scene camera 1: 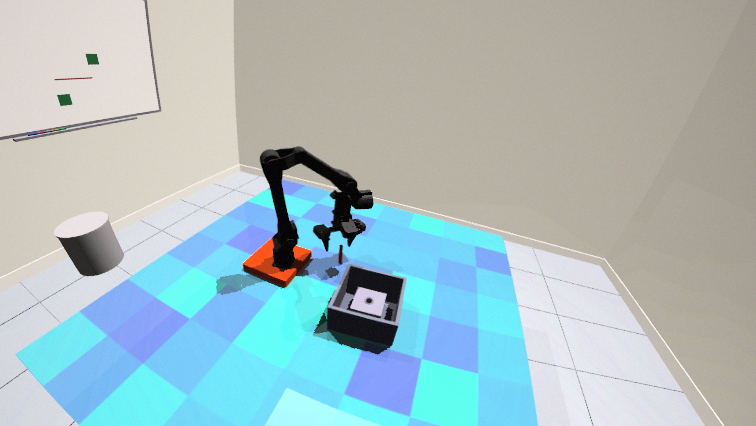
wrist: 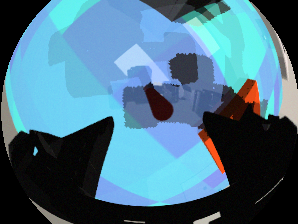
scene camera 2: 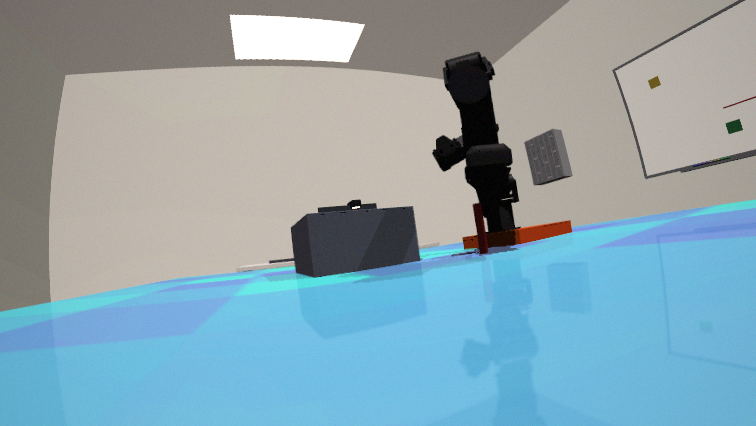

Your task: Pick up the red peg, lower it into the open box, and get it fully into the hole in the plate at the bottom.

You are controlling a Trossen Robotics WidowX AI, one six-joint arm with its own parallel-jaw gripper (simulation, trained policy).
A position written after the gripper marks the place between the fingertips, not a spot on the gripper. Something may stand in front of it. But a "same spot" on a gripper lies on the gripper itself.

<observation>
The gripper shows in scene camera 1 [337,248], in the wrist view and in scene camera 2. The same spot on the gripper: [scene camera 2: 489,181] is [wrist: 82,161].
</observation>
